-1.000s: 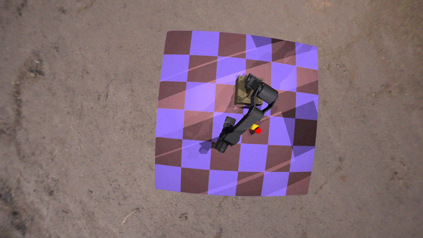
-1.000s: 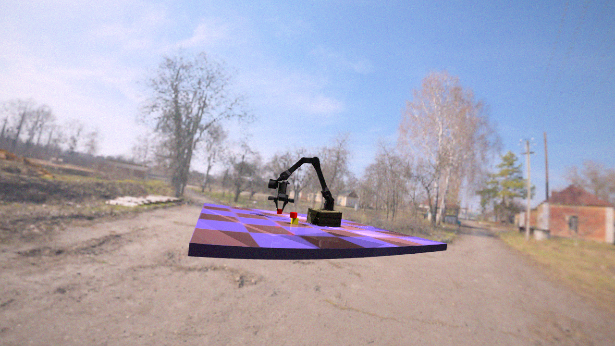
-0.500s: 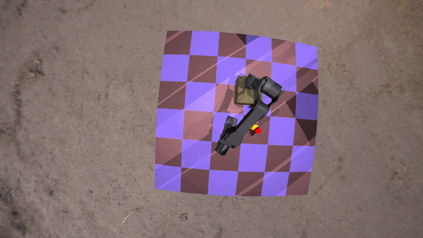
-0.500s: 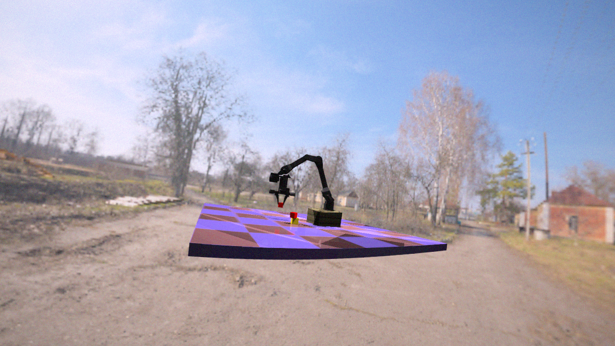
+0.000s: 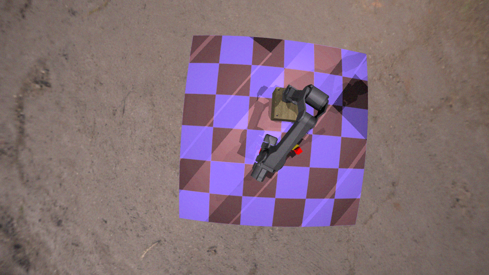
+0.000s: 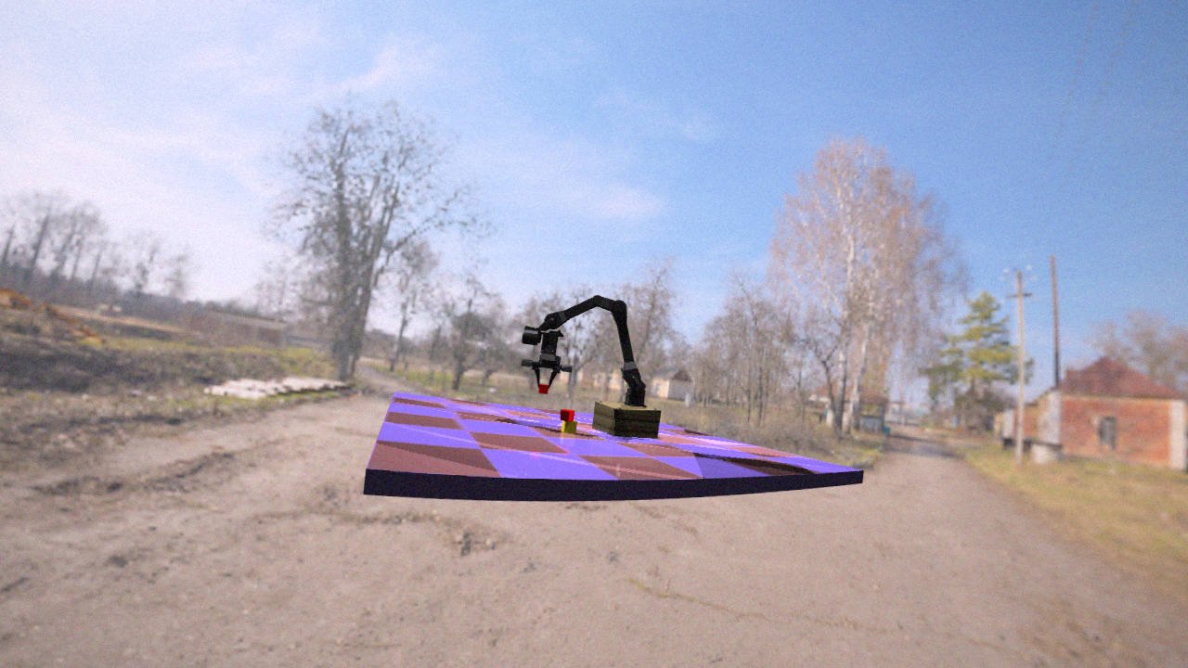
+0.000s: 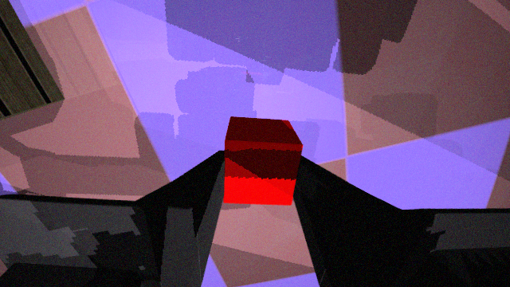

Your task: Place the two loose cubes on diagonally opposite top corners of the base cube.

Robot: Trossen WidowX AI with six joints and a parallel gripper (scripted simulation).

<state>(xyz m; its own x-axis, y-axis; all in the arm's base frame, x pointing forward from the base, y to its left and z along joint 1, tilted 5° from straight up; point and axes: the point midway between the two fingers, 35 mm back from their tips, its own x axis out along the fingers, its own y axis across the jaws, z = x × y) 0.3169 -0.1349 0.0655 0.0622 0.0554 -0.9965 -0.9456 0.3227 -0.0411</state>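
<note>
My gripper tip is now 230 mm to the right of the red cube, 70 mm above it and 10 mm past it. From my gripper tip the other things lie so: yellow base cube: 210 mm to the left, 100 mm below, 30 mm behind.
</note>
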